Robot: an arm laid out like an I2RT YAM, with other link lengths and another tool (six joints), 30 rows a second.
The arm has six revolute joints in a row. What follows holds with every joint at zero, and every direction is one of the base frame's. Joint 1 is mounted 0.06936 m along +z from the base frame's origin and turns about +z. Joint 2 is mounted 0.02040 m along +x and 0.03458 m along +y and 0.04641 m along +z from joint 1 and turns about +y. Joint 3 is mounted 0.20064 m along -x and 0.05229 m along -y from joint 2 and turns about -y. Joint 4 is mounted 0.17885 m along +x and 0.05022 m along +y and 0.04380 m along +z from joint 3 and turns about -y. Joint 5 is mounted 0.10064 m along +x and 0.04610 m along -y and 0.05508 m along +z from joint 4 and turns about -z. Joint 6 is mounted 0.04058 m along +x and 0.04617 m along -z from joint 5 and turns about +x. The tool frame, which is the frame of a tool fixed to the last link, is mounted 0.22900 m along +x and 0.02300 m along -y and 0.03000 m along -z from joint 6; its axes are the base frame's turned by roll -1.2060, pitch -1.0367 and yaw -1.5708 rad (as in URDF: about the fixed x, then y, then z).
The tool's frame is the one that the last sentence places.
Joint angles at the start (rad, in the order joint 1, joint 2, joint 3, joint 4, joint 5, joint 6):
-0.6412 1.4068 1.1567 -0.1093 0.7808 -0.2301
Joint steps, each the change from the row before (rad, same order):
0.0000 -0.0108 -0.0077 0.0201 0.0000 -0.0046
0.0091 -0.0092 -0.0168 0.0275 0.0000 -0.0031
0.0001 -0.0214 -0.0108 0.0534 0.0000 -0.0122
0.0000 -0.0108 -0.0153 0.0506 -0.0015 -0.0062
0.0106 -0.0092 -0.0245 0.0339 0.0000 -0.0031
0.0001 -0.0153 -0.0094 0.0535 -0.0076 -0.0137
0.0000 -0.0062 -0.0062 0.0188 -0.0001 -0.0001
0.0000 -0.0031 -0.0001 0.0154 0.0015 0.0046
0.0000 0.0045 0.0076 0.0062 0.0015 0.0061
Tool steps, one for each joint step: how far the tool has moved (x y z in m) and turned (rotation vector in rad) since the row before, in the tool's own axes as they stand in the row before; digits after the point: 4 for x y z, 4 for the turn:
0.0060 -0.0009 -0.0010 0.0049 0.0189 0.0053
0.0028 -0.0048 -0.0003 0.0130 0.0152 0.0036
0.0176 -0.0031 -0.0019 0.0131 0.0524 0.0151
0.0107 -0.0026 0.0000 0.0105 0.0384 0.0134
0.0009 -0.0050 -0.0004 0.0140 0.0136 0.0039
0.0159 -0.0047 0.0000 0.0187 0.0463 0.0122
0.0047 -0.0008 -0.0004 0.0036 0.0168 0.0075
0.0052 -0.0008 -0.0001 0.0020 0.0185 0.0116
0.0030 -0.0009 0.0010 0.0003 0.0109 0.0093

